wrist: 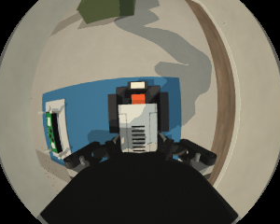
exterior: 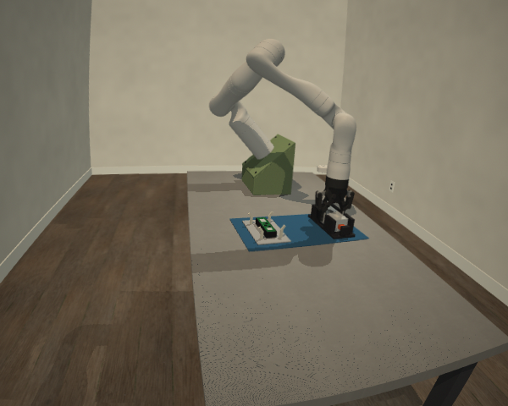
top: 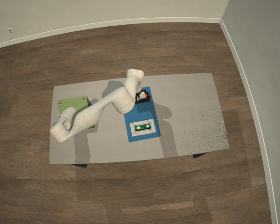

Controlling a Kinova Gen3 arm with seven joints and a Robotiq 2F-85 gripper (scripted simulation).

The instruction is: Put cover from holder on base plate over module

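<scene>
The white cover is right at my hand.
</scene>
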